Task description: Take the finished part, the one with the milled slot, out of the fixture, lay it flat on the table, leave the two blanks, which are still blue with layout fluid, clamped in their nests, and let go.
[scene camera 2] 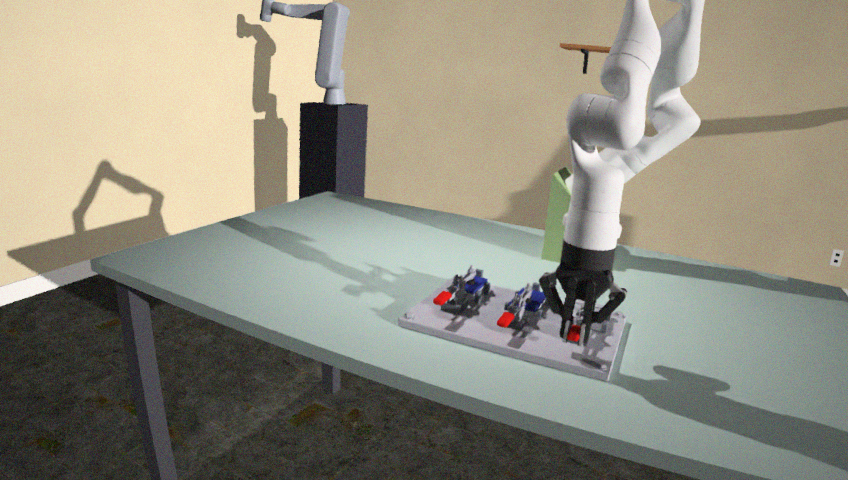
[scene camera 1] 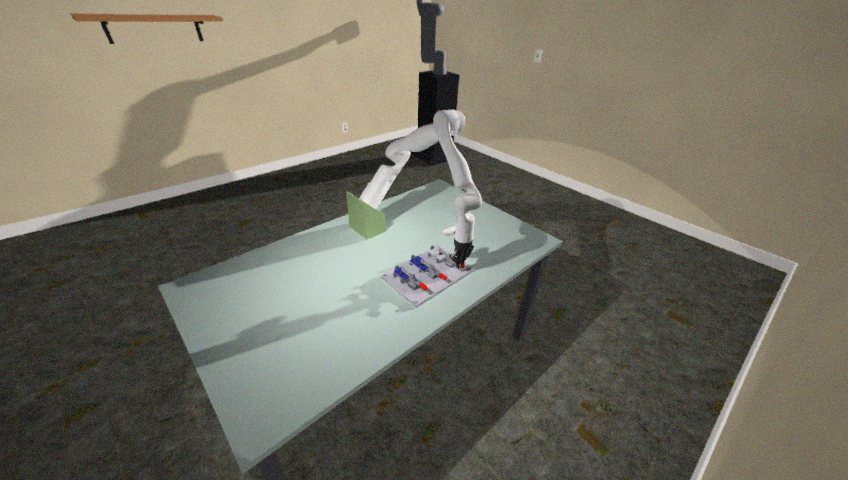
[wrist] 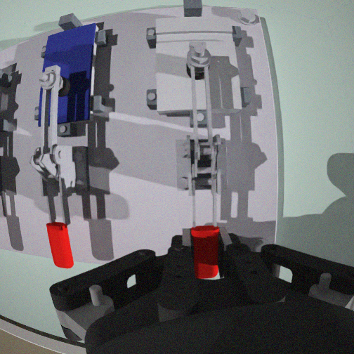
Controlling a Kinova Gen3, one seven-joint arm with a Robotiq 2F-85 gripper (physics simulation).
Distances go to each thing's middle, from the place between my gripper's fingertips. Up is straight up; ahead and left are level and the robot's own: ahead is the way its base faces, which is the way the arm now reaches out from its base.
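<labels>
The finished part (wrist: 173, 85) is 13 cm behind my hand and 1 cm to the right of it, and it sits 1 cm below it. As for the fixture plate (scene camera 2: 539, 341), I find it 12 cm to the right of my hand and 8 cm behind it, and 3 cm below.
</labels>
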